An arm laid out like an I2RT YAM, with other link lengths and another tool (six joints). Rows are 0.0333 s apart.
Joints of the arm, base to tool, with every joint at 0 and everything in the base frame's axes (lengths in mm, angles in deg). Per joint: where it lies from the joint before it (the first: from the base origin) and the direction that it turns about. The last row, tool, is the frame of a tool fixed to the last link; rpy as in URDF.
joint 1: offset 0 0 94.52 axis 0 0 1
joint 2: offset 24.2 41.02 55.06 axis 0 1 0
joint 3: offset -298.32 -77.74 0 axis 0 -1 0
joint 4: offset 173.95 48.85 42.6 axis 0 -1 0
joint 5: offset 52.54 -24.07 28.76 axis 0 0 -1
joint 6: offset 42.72 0 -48.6 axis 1 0 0
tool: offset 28 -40 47 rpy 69.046 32.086 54.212
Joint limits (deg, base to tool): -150..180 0..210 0..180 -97..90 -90..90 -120..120
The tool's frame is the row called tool.
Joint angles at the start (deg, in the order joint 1, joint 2, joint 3, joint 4, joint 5, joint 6): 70.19 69.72 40.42 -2.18 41.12 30.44
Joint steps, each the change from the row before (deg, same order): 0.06 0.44 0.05 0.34 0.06 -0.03; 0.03 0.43 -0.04 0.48 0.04 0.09; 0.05 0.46 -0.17 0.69 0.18 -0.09; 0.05 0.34 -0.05 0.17 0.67 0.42; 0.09 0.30 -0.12 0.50 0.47 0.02; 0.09 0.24 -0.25 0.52 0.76 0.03; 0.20 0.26 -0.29 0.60 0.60 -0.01
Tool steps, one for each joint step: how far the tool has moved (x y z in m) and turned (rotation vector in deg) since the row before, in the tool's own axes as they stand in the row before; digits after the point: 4 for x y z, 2 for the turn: 0.0016 0.0008 0.0005 -0.03 -0.01 -0.08; 0.0016 0.0004 0.0006 0.03 -0.02 0.08; 0.0017 0.0003 0.0005 -0.07 -0.14 -0.04; 0.0003 -0.0004 0.0002 0.32 -0.60 0.11; 0.0007 0.0001 0.0001 -0.02 -0.40 0.06; 0.0002 -0.0004 -0.0001 0.03 -0.68 0.00; 0.0008 -0.0003 -0.0003 -0.07 -0.44 -0.02
